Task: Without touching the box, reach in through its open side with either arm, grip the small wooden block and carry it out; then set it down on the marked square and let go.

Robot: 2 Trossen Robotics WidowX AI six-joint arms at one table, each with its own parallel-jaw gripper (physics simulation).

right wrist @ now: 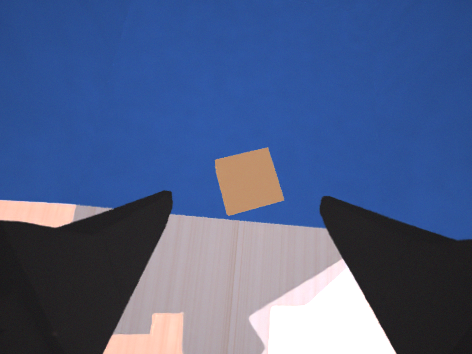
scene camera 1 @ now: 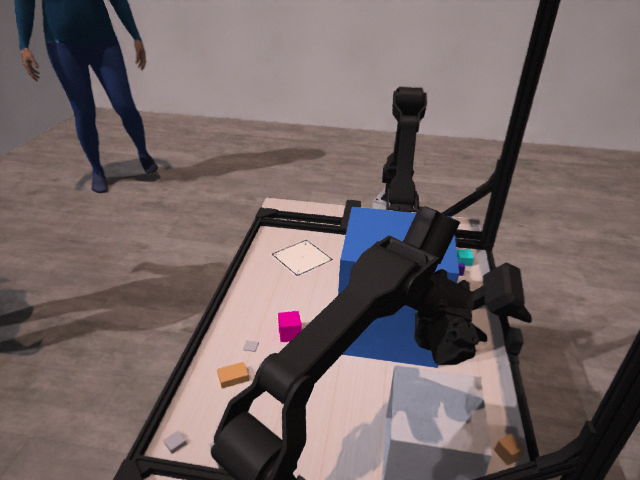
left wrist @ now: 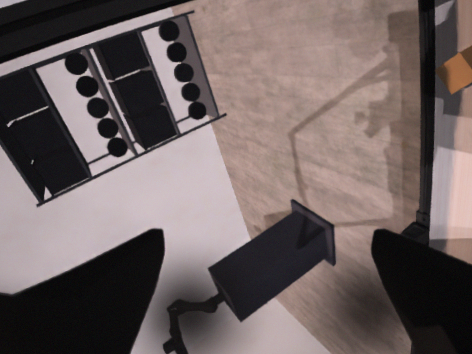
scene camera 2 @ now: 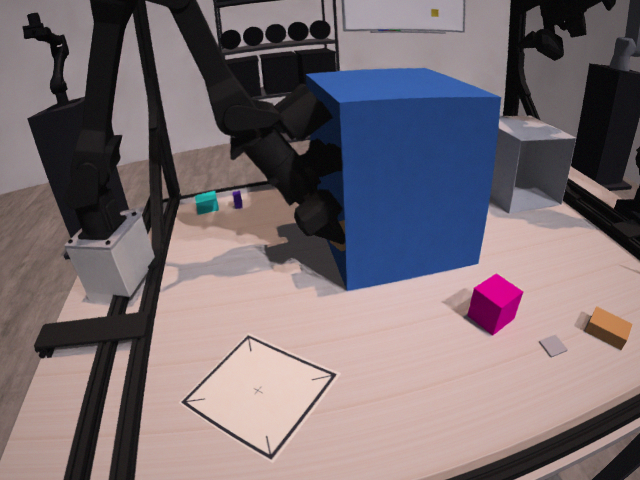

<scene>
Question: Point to a magenta cube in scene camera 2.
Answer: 494, 303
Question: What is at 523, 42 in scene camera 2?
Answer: The left gripper.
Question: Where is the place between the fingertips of the right gripper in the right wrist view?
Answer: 247, 200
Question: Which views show the left gripper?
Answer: Scene camera 1, the left wrist view and scene camera 2 only.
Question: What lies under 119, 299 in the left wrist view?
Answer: The left gripper.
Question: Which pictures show the right gripper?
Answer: The right wrist view and scene camera 2 only.
</scene>
